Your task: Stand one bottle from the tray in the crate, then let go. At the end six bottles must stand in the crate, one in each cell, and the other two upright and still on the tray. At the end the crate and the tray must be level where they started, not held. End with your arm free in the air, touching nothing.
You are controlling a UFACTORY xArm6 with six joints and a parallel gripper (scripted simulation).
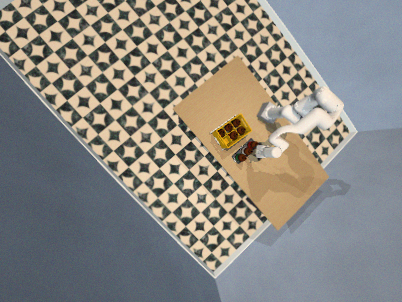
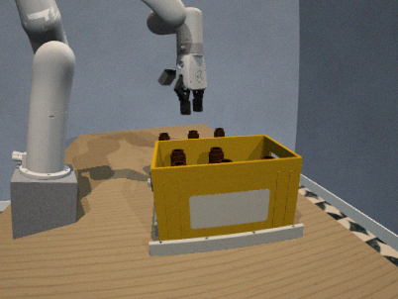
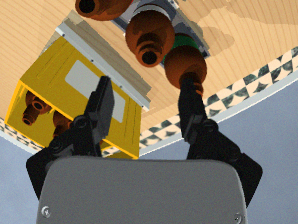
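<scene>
My gripper is now 220 mm above the grey tray. From my hand the other things lie so: yellow crate 250 mm to the right, 150 mm below, 10 mm ahead.
</scene>
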